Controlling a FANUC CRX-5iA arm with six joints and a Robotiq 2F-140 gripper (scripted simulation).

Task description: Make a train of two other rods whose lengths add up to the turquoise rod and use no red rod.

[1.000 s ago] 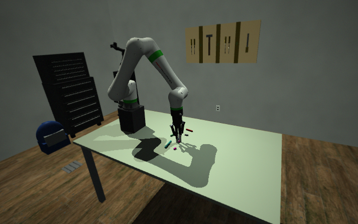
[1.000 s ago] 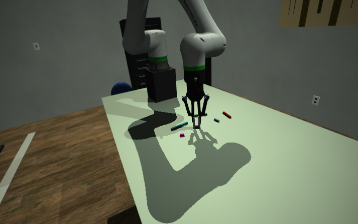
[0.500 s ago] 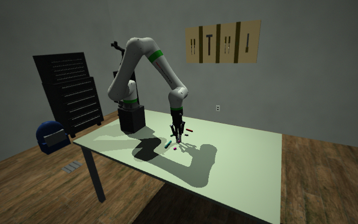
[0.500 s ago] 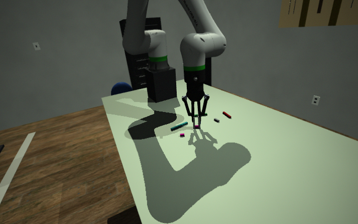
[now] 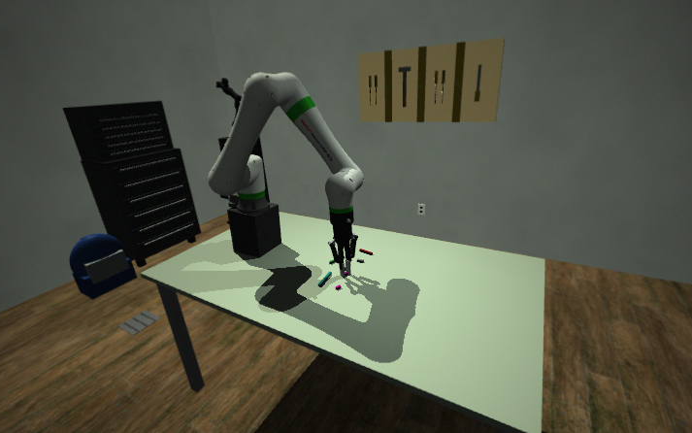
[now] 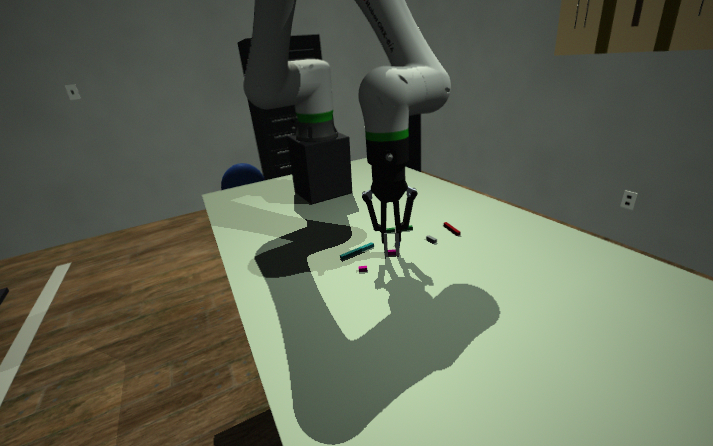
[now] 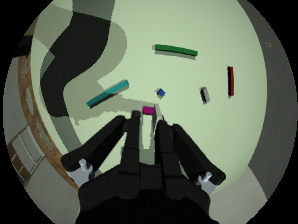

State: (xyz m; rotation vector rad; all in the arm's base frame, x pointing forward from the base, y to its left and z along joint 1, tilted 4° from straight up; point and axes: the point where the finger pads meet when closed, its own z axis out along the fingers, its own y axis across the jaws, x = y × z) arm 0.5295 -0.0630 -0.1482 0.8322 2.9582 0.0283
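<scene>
Right now my hand is 2 cm past the blue rod, 4 cm to the right of it and 3 cm above it. The rest, counted from my hand: green rod: 9 cm behind, 9 cm to the left, 3 cm below; grey rod: 1 cm ahead, 12 cm to the left, 3 cm below; turquoise rod: 6 cm behind, 6 cm to the right, 3 cm below.
</scene>
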